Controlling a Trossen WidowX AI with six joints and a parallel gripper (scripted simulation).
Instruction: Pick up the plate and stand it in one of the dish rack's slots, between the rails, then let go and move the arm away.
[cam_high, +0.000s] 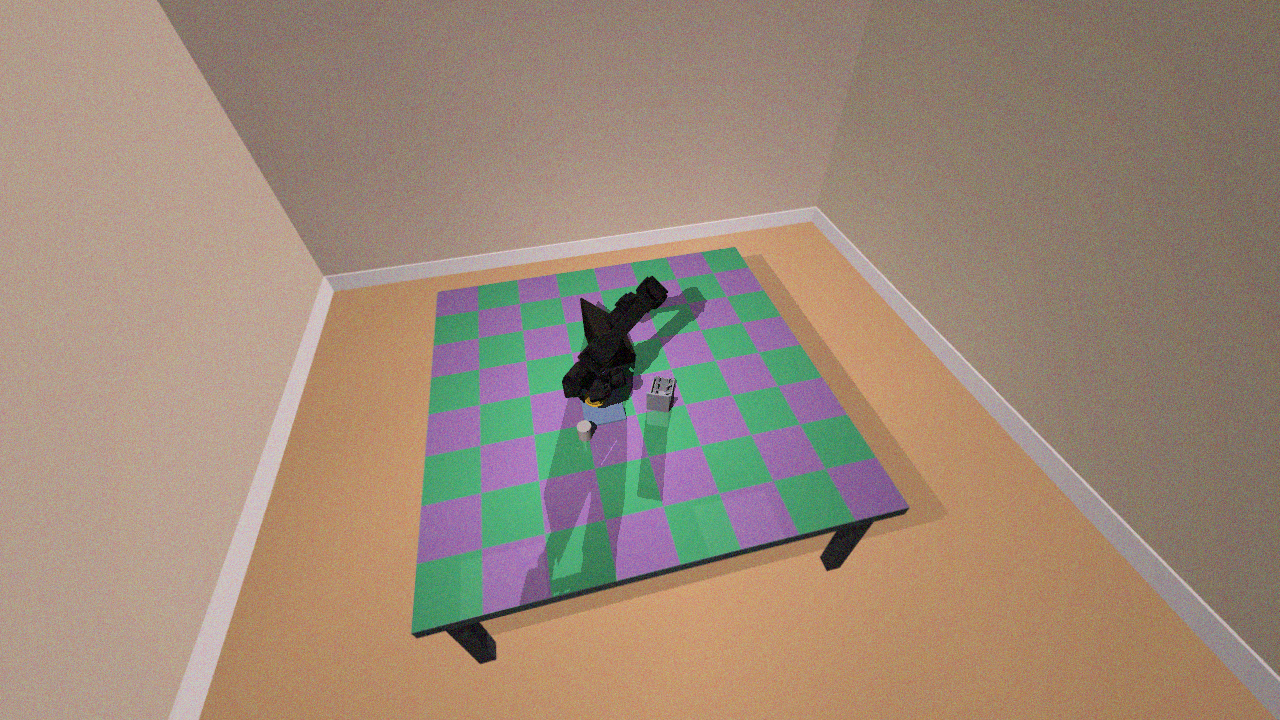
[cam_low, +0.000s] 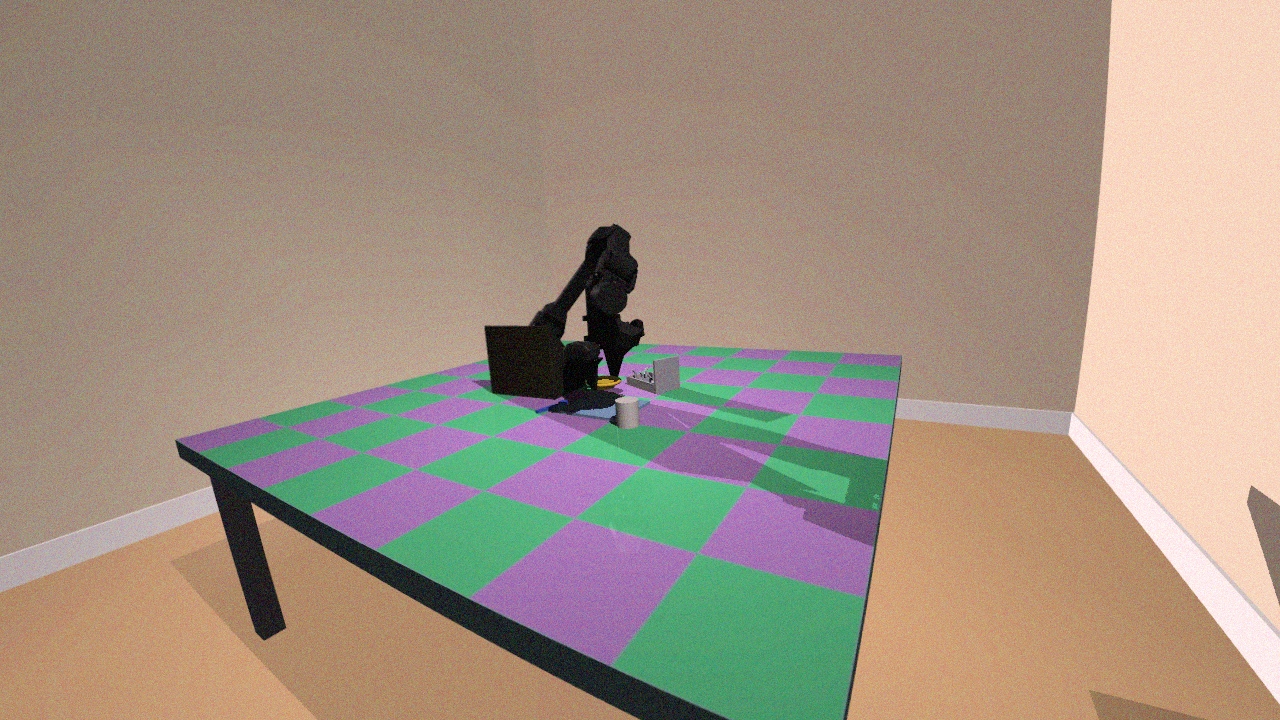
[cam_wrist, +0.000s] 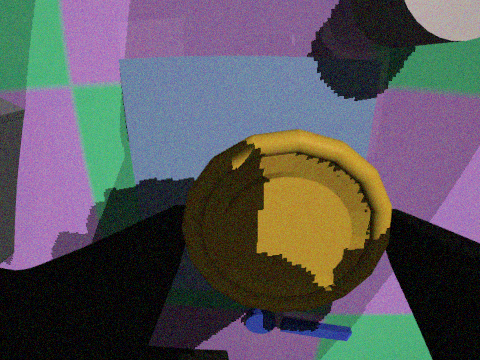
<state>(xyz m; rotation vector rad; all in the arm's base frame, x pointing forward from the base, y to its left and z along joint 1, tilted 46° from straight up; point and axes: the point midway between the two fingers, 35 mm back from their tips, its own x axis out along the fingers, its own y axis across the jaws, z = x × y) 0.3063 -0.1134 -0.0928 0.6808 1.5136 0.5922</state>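
Now: the grey dish rack 10 mm ahead of my gripper tip, 210 mm to the left of it and 30 mm below it. From my gripper tip the other things lie so: yellow plate 10 mm above; then white cup 80 mm ahead, 60 mm to the right, 30 mm below; then light blue mat 20 mm behind, 20 mm to the left, 50 mm below.
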